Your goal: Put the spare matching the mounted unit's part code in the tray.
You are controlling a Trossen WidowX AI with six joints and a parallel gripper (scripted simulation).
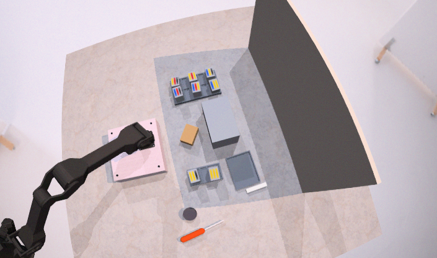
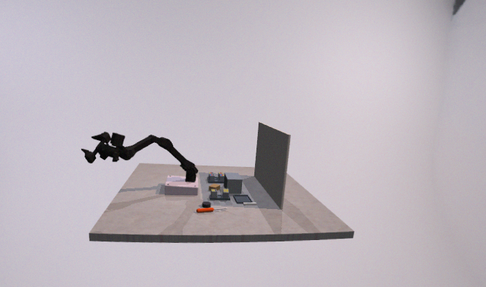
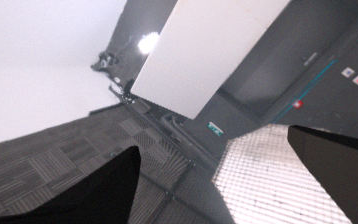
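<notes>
Right now my gripper tip is 750 mm short of the grey spare, 420 mm to the right of it and 290 mm above it. From my gripper tip the other things lie so: rack 780 mm ahead, 70 mm to the left, 320 mm below; black puck 680 mm ahead, 60 mm to the right, 320 mm below; mounted unit 880 mm ahead, 250 mm to the left, 280 mm below.
</notes>
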